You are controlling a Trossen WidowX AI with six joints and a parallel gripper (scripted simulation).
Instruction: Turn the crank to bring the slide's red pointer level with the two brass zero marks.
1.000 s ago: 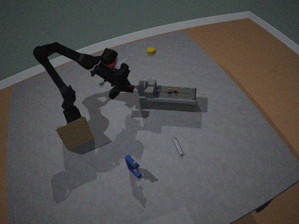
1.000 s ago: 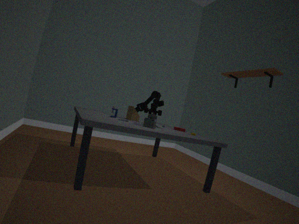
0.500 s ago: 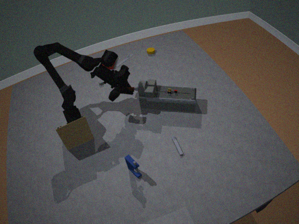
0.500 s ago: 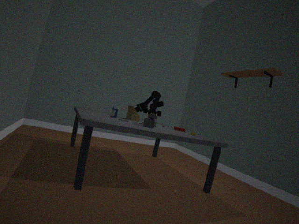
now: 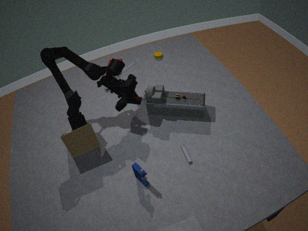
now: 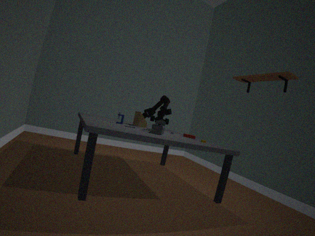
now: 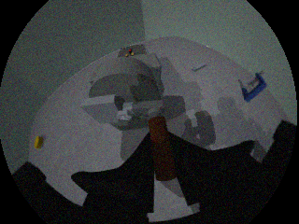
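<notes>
My gripper tip is now 18 cm short of the red pointer, 8 cm to the left of it and 2 cm below it. Also, from my gripper tip: grey bar: 8 cm ahead, 30 cm to the right, 5 cm below; brown crank handle: 1 cm behind, 1 cm to the left, 3 cm above; small grey block: 12 cm behind, 25 cm to the left, 5 cm below.
</notes>
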